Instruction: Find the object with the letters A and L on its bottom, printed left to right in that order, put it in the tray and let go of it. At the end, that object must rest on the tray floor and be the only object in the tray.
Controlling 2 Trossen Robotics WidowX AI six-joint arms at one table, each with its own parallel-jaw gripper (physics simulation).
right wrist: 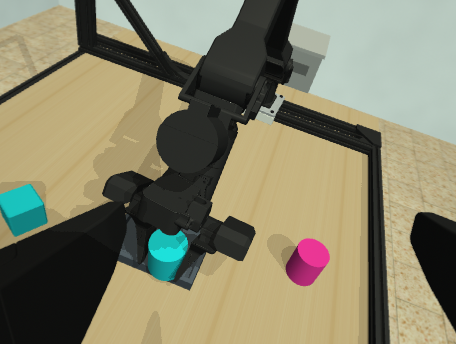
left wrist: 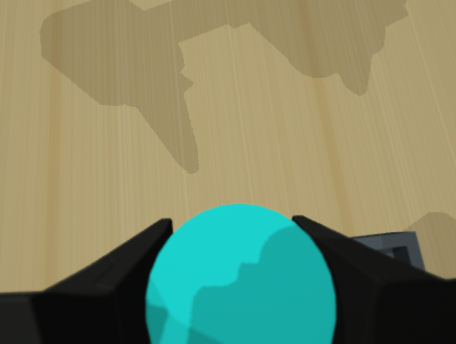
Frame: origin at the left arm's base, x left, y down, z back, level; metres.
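Seen in the pictures: left gripper, between the fingertips: [right wrist: 157,271] [left wrist: 232,227]; right gripper, between the fingertips: [right wrist: 268,220].
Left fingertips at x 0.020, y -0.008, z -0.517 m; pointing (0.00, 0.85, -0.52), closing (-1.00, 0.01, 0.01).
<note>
Pixels of each thing's middle, then the offset from my left fingertips to it. Level surfaces: height alone.
- cyan cylinder, middle of its body: [left wrist: 235,288] [right wrist: 167,254] dx +0.000, dy -0.011, dz +0.022 m
- magenta cylinder, middle of its body: [right wrist: 306,262] dx +0.180, dy +0.009, dz +0.123 m
- cyan cube, middle of its body: [right wrist: 22,209] dx -0.211, dy +0.013, dz +0.000 m
- table, height of its surface: dy +0.035 m
A cyan cylinder [left wrist: 240,280] [right wrist: 167,255] is upright between the fingers of my left gripper [left wrist: 232,227] [right wrist: 158,271], which is shut on it. In the right wrist view the cylinder appears over the dark grey tray [left wrist: 370,243] [right wrist: 184,284]; I cannot tell whether its bottom touches the tray floor. In the left wrist view a corner of the tray shows behind the right finger. A magenta cylinder [right wrist: 308,262] stands on the table to the right of the tray. A cyan cube [right wrist: 22,210] lies at the far left. My right gripper [right wrist: 268,220] is open, its fingers wide apart. No letters show on these objects.
The left arm [right wrist: 235,65] reaches across the table from the back and hides part of the tray. A black frame rail [right wrist: 325,125] borders the table [right wrist: 280,190] at the back and right. Shadows lie on the wooden top.
</note>
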